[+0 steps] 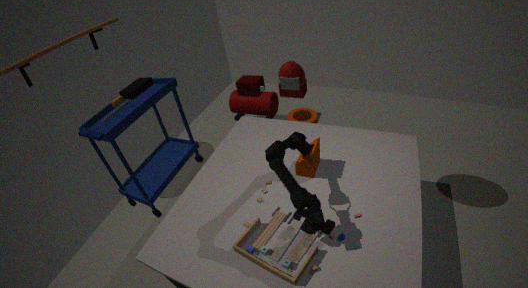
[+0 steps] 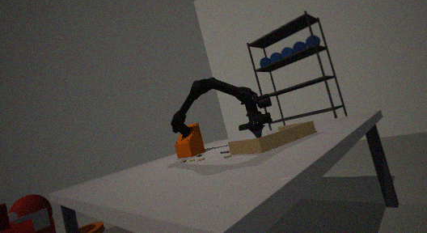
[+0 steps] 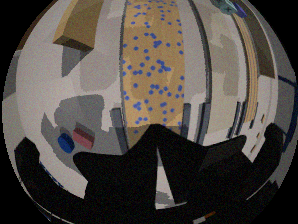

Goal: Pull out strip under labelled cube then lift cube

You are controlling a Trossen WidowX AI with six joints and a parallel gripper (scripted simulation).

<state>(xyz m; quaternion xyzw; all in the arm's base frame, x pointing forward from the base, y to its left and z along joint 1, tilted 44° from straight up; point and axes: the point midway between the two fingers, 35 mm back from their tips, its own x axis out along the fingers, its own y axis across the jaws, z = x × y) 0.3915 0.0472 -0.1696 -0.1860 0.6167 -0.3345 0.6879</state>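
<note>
The blue piece lies 13 cm to the left of my gripper tip.
</note>
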